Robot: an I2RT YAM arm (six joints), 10 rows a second.
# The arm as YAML. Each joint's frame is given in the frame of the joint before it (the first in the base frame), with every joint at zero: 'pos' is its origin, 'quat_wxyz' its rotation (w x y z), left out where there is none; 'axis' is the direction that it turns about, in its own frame. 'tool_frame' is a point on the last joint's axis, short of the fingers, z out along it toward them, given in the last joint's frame.
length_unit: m
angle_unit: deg
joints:
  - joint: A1
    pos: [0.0, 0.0, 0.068]
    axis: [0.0, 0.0, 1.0]
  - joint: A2
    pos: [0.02, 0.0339, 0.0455]
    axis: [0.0, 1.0, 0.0]
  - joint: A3
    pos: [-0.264, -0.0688, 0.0]
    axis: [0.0, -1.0, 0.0]
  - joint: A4
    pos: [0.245, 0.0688, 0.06]
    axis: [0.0, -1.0, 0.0]
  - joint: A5
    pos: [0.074, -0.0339, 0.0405]
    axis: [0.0, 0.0, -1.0]
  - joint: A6
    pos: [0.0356, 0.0, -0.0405]
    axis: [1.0, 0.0, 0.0]
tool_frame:
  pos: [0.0, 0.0, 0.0]
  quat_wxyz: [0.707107, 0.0, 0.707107, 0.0]
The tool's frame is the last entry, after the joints.
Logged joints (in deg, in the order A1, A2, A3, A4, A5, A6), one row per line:
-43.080 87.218 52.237 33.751 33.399 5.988
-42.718 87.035 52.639 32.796 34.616 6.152
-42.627 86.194 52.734 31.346 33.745 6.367
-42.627 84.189 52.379 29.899 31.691 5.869
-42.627 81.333 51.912 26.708 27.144 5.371
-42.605 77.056 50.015 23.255 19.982 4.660
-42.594 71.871 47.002 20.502 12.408 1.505
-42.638 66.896 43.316 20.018 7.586 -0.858
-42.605 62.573 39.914 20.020 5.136 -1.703
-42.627 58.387 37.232 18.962 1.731 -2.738
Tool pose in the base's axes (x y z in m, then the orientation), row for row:
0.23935 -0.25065 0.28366 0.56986 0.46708 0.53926 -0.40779
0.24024 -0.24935 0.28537 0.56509 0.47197 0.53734 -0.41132
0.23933 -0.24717 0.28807 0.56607 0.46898 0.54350 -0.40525
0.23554 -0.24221 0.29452 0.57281 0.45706 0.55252 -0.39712
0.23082 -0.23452 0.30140 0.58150 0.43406 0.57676 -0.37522
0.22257 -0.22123 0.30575 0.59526 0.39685 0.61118 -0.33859
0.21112 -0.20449 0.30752 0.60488 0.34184 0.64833 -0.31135
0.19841 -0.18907 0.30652 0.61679 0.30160 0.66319 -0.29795
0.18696 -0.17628 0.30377 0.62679 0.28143 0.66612 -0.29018
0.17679 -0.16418 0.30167 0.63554 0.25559 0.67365 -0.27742
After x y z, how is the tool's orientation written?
As a quaternion, w x y z.
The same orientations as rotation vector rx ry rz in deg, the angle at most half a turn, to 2 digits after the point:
62.82 72.53 -54.85
63.60 72.41 -55.43
63.17 73.21 -54.59
61.40 74.22 -53.34
58.10 77.20 -50.22
52.81 81.34 -45.06
45.31 85.94 -41.27
39.79 87.49 -39.30
36.98 87.52 -38.13
33.46 88.19 -36.32

